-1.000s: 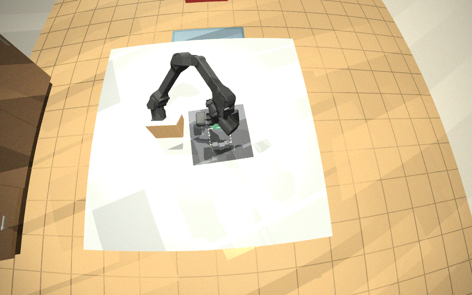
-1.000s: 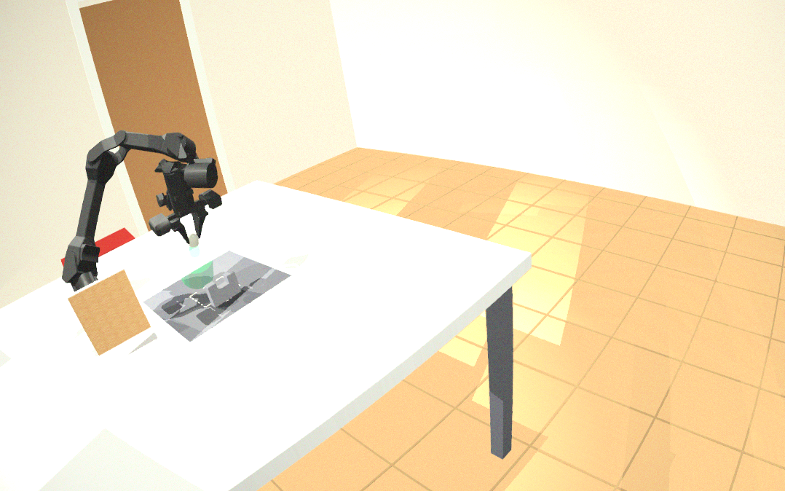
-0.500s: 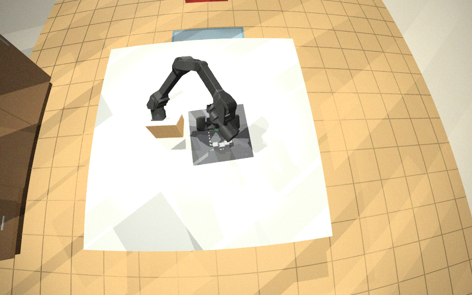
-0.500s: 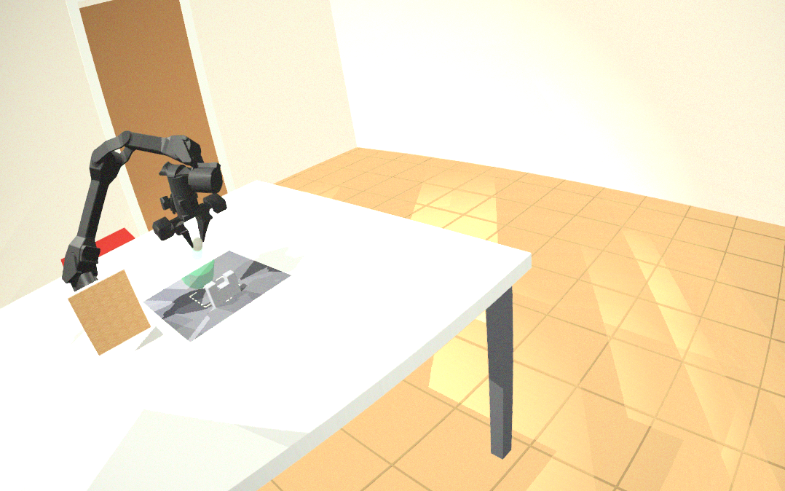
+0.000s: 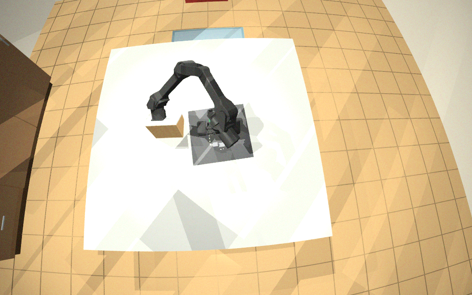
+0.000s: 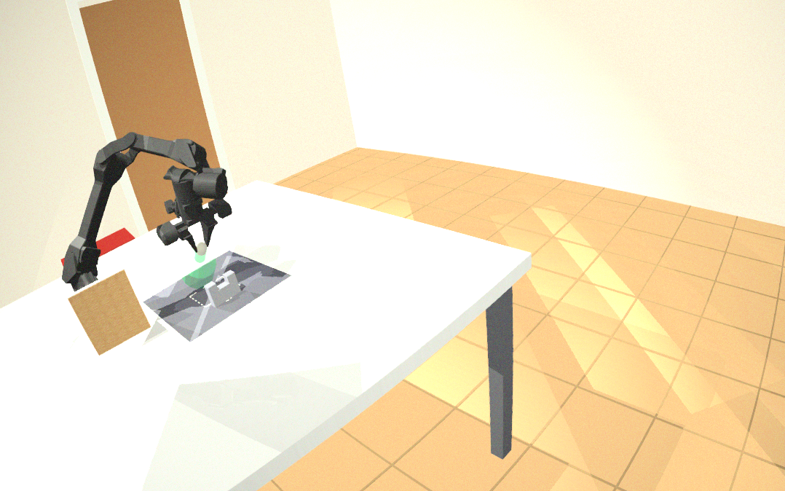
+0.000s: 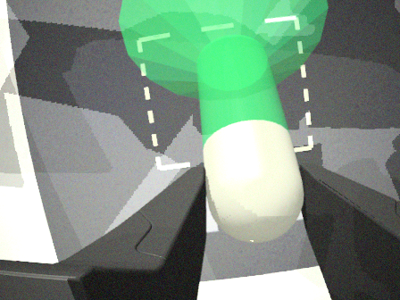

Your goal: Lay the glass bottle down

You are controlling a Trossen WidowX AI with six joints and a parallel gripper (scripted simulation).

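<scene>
Right now my gripper tip is 4 cm to the right of the green glass bottle and 3 cm above it. Also, from my gripper tip: dark grey mat 4 cm to the left, 13 cm below.
</scene>
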